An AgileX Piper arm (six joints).
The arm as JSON. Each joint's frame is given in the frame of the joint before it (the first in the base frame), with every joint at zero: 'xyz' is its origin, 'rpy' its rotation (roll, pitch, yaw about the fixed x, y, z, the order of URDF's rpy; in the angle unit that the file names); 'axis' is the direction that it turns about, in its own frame. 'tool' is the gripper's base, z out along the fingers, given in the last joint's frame.
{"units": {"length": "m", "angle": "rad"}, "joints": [
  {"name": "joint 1", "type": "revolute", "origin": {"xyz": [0.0, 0.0, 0.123], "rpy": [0.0, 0.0, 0.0]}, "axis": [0.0, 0.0, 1.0]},
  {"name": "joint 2", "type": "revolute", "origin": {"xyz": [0.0, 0.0, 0.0], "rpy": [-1.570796, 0.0, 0.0]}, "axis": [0.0, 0.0, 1.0]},
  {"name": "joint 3", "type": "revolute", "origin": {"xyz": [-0.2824, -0.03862, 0.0], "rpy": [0.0, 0.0, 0.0]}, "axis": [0.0, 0.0, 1.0]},
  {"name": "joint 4", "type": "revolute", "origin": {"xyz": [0.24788, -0.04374, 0.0], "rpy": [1.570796, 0.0, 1.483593]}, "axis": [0.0, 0.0, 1.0]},
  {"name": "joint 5", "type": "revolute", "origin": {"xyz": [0.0, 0.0, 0.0], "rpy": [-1.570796, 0.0, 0.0]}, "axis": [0.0, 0.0, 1.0]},
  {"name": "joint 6", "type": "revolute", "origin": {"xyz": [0.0, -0.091, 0.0], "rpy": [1.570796, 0.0, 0.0]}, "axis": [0.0, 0.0, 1.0]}
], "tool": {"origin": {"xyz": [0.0, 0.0, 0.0], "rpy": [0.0, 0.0, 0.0]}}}
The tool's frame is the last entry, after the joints.
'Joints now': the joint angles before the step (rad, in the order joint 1, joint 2, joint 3, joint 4, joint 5, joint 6). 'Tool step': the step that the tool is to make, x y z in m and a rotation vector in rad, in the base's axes. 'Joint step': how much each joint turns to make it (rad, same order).
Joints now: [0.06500 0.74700 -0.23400 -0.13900 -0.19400 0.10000]
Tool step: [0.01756 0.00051 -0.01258 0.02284 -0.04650 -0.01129]
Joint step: [-0.00001 0.15401 0.03001 0.09098 -0.23102 -0.07098]
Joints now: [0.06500 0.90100 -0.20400 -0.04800 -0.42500 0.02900]
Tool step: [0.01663 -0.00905 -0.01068 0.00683 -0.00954 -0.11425]
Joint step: [0.00004 0.14200 0.00000 0.21507 -0.15701 -0.15705]
